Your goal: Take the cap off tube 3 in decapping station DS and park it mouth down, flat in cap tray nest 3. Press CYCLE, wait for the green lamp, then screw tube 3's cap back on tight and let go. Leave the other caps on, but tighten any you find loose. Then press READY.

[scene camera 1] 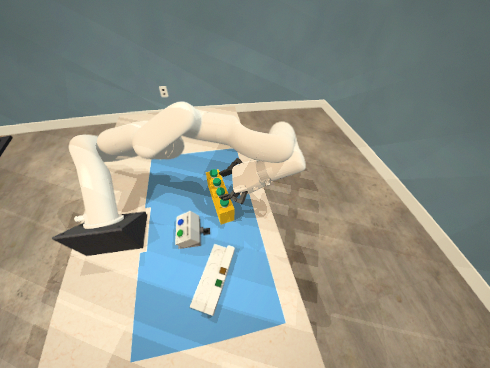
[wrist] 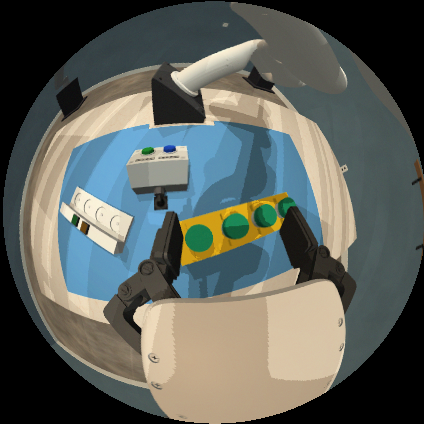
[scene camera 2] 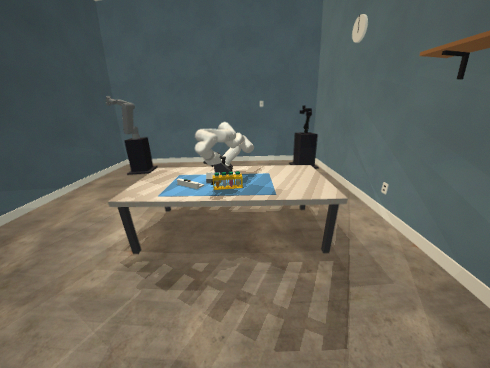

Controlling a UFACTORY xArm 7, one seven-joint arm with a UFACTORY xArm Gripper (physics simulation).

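Places are measured from the arm's base along level axes (x ahead, y left, z up), in centimetres.
Where they show: gripper, fingertip midpoint: (scene camera 1: 221,186) (wrist: 234,221) (scene camera 2: 218,163); arm's base at its link origin: (scene camera 1: 104,222) (wrist: 183,83).
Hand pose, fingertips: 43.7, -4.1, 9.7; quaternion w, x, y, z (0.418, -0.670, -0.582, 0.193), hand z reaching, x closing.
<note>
Things, the pixels of their top centre, and the offset from my fingertips, as dx, dy, dz. "spot": a spot on its surface instead.
- yellow rack at its top centre: (wrist: 247,221) (scene camera 1: 218,188) (scene camera 2: 227,174) +0.2, +5.7, -8.8
- far-right cap at its top centre: (wrist: 289,206) +0.0, +13.6, -7.0
- white cap tray at its top centre: (wrist: 82,210) (scene camera 1: 212,274) (scene camera 2: 189,178) -10.4, -24.3, -13.7
- amber lamp at its top centre: (wrist: 83,227) (scene camera 1: 222,270) -7.0, -24.4, -13.7
- grey control box at its top centre: (wrist: 155,153) (scene camera 1: 185,224) (scene camera 2: 213,171) -15.6, -5.3, -10.7
- blue button at its top centre: (wrist: 168,146) (scene camera 1: 180,221) -17.4, -2.7, -11.6
- green button at its top centre: (wrist: 146,148) (scene camera 1: 179,232) -18.2, -7.1, -11.6
- black piece at a spot on its surface: (wrist: 160,201) (scene camera 1: 206,229) spot: -8.8, -6.3, -17.8
Several green caps (scene camera 1: 220,191) (wrist: 235,226) sit in a row on the tubes in the yellow rack (scene camera 1: 226,215) (scene camera 2: 228,188) (wrist: 189,258). My gripper (scene camera 1: 225,185) (wrist: 234,221) is open and empty above the rack, its fingers spread along the row. In the wrist view, the right finger overlaps the far-right cap (wrist: 287,205). The white cap tray (scene camera 1: 204,292) (scene camera 2: 190,184) (wrist: 95,239) shows round nests without caps. Its green lamp (scene camera 1: 218,283) (wrist: 75,220) and amber lamp (scene camera 1: 223,270) (wrist: 84,228) look dark. Cap tightness cannot be told.
A grey control box (scene camera 1: 189,235) (wrist: 158,175) carries a blue button (scene camera 1: 180,222) (wrist: 169,149) and a green button (scene camera 1: 180,233) (wrist: 148,151). A black piece (scene camera 1: 205,231) (wrist: 160,201) sticks out of it towards the rack. The arm's black base (scene camera 1: 107,237) (wrist: 172,102) stands beyond the blue mat.
</note>
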